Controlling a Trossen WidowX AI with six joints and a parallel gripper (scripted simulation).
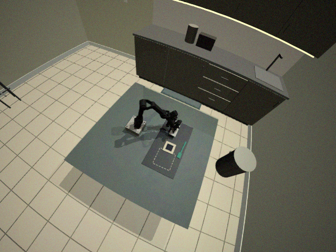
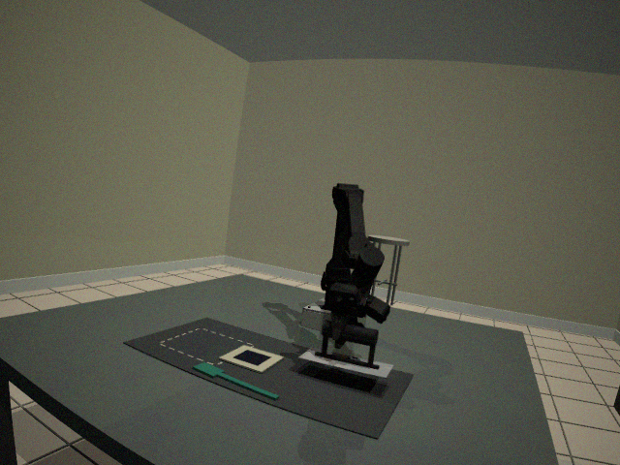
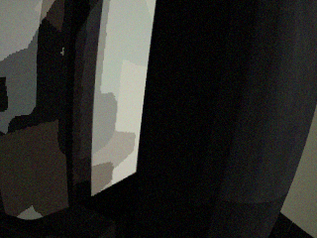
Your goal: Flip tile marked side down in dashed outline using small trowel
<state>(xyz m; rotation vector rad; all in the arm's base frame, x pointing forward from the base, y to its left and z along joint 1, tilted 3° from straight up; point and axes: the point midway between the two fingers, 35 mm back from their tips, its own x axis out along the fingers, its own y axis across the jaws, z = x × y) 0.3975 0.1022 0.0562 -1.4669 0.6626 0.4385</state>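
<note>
The dark mat is 30 mm behind my gripper tip, 160 mm to the right of it and 120 mm below it. Round my gripper tip: tile (30 mm behind, 200 mm to the right, 90 mm below); trowel (30 mm behind, 10 mm below); green flat tool (100 mm ahead, 200 mm to the right, 90 mm below).
</note>
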